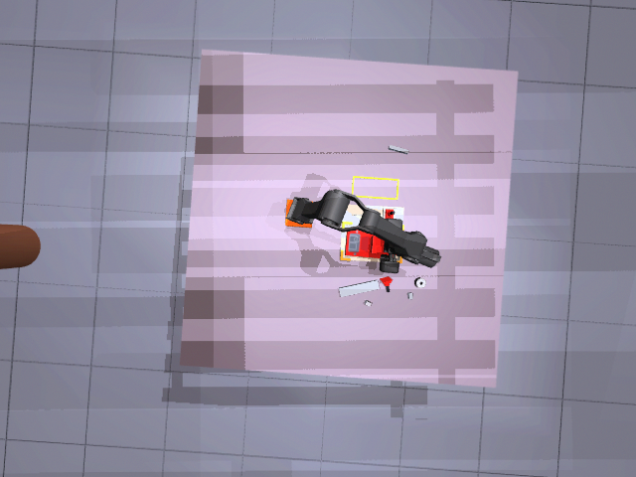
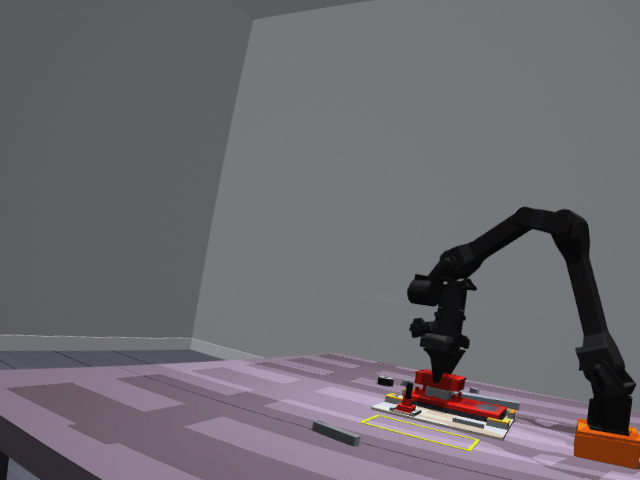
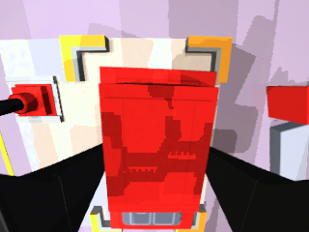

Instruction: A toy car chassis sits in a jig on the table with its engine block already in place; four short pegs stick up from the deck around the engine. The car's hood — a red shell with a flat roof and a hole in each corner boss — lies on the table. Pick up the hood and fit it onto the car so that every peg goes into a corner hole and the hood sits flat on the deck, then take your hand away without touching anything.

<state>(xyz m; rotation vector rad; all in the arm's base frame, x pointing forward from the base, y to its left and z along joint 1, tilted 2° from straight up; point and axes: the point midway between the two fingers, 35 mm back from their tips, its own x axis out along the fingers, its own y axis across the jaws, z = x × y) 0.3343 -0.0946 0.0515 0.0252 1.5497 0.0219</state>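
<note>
Right now the grey engine block is 3 cm below my gripper tip. From my gripper tip the other things lie so: wheel: 18 cm ahead, 14 cm to the right, 5 cm below; car hood: 1 cm above; jig: 5 cm below, 3 cm to the left, 3 cm behind.
</note>
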